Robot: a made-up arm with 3 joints. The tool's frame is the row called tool. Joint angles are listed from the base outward.
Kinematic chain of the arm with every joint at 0, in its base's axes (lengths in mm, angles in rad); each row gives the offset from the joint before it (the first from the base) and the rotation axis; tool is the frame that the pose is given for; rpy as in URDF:
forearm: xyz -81.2 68.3 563 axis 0.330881 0.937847 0.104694
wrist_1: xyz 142 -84 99.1 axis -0.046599 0.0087 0.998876
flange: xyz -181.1 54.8 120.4 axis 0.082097 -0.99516 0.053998
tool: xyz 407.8 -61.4 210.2 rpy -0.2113 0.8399 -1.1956
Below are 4 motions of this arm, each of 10 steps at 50 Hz.
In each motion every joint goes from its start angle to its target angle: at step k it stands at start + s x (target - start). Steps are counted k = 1, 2, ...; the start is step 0. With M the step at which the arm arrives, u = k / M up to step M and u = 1 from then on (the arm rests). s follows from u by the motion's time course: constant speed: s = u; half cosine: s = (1 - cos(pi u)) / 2; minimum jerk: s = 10 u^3 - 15 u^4 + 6 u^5.
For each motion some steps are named. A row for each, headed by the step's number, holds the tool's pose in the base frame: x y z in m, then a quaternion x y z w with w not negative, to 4 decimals.
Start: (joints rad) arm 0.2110 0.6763 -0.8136
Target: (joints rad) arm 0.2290 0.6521 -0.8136
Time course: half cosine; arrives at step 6
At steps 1, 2, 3, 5, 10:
1: 0.2784 0.1270 0.5669 -0.2993 0.6524 -0.2636 0.6444
2: 0.2790 0.1262 0.5657 -0.2983 0.6542 -0.2642 0.6429
3: 0.2799 0.1252 0.5640 -0.2969 0.6565 -0.2651 0.6407
5: 0.2812 0.1233 0.5611 -0.2945 0.6606 -0.2667 0.6370
10: 0.2814 0.1230 0.5607 -0.2942 0.6612 -0.2669 0.6364

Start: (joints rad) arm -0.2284 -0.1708 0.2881
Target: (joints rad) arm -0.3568 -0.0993 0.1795
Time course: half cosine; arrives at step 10
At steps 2, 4, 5, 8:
2: 0.0818 -0.0119 1.1545 0.2719 0.1544 -0.4941 0.8112
4: 0.0745 -0.0050 1.1533 0.2664 0.1521 -0.4905 0.8157
5: 0.0701 -0.0007 1.1524 0.2629 0.1506 -0.4884 0.8184
8: 0.0586 0.0110 1.1496 0.2529 0.1464 -0.4833 0.8252

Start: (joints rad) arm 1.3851 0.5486 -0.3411
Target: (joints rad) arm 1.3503 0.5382 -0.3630
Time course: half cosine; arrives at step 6
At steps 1, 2, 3, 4, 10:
1: 0.2978 0.1827 0.3001 -0.1163 0.9248 -0.0226 0.3616
2: 0.2978 0.1821 0.3011 -0.1181 0.9240 -0.0244 0.3629
3: 0.2978 0.1812 0.3025 -0.1205 0.9229 -0.0269 0.3647
4: 0.2979 0.1804 0.3039 -0.1229 0.9218 -0.0294 0.3665
10: 0.2979 0.1795 0.3053 -0.1252 0.9207 -0.0319 0.3682

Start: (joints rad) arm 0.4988 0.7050 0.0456
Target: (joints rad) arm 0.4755 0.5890 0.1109
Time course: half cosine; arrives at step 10
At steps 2, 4, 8, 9, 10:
2: 0.3962 0.0893 0.8292 0.0333 0.6083 -0.1232 0.7834
4: 0.3987 0.0813 0.8359 0.0428 0.6027 -0.1366 0.7850
8: 0.4027 0.0633 0.8515 0.0638 0.5889 -0.1665 0.7883
9: 0.4031 0.0610 0.8535 0.0664 0.5871 -0.1703 0.7886
10: 0.4032 0.0602 0.8542 0.0673 0.5864 -0.1716 0.7888

